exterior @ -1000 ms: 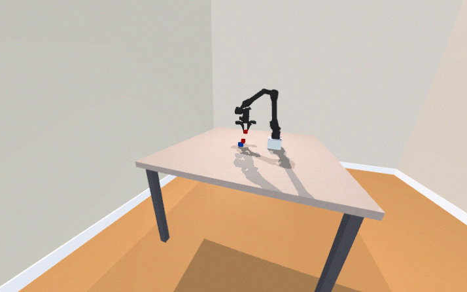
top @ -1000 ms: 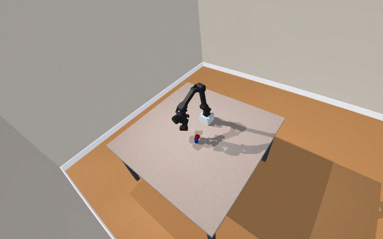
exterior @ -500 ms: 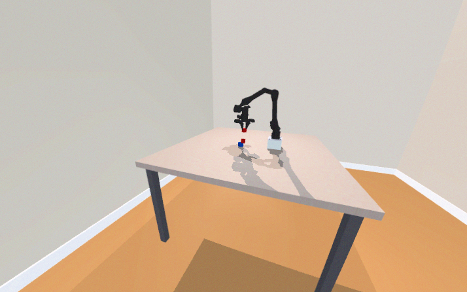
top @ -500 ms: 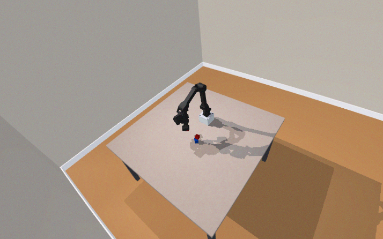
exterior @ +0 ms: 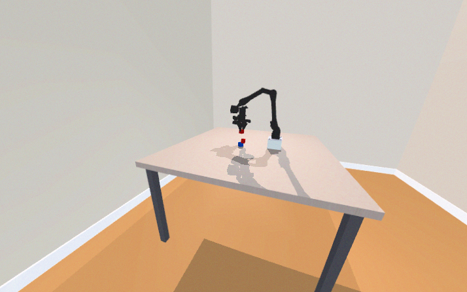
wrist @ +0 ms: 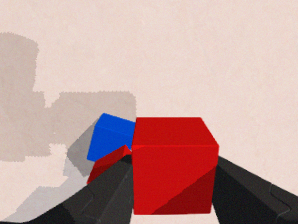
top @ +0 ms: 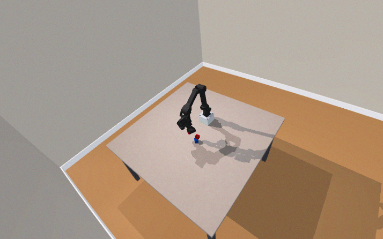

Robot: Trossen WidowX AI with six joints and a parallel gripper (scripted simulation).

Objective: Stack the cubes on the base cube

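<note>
Now: gripper tip 110 mm above the blue cube, 50 mm to the right of it and 20 mm past it.
</note>
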